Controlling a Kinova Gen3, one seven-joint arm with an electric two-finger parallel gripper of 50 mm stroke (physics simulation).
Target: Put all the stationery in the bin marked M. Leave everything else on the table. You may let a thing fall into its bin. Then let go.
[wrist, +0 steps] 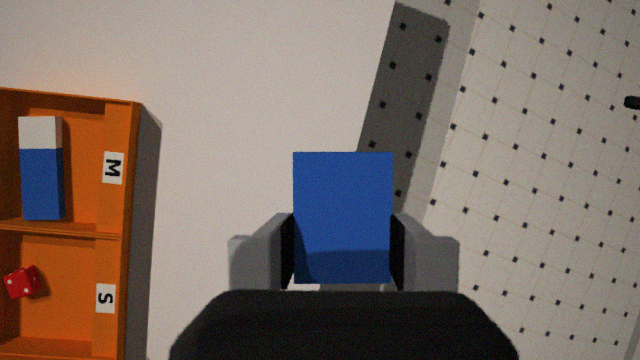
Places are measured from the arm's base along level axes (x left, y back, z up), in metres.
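Pixels of known places: gripper, fingertip midpoint: (342, 239).
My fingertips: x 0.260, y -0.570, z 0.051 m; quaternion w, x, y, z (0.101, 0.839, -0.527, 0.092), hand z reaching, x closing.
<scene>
Ahead of a thing's pixels: the offset from my fingertips to its top centre. "pt": to the spot under its first point.
My gripper (342, 239) is shut on a flat blue rectangular block @(dx +0.009, dy +0.005, dz +0.012 m) (343, 200), with one finger against each side. The block is to the right of the orange bins, not over them. The bin marked M @(pt dx -0.014, dy +0.106, dz -0.125 m) (131, 145) is at the left of the view, its white label @(dx -0.031, dy +0.110, dz -0.119 m) (113, 168) on the side nearer the gripper. A blue and white eraser @(dx -0.052, dy +0.154, dz -0.128 m) (42, 175) lies inside bin M.
The bin marked S @(dx -0.121, dy +0.113, dz -0.108 m) (121, 300) adjoins bin M, lower in the view, and holds a red die @(dx -0.127, dy +0.137, dz -0.125 m) (22, 282). A pale dotted sheet (540, 165) spans the right side, with a dark shadow across its left edge. Part of a small black object (632, 102) shows at the right edge.
</scene>
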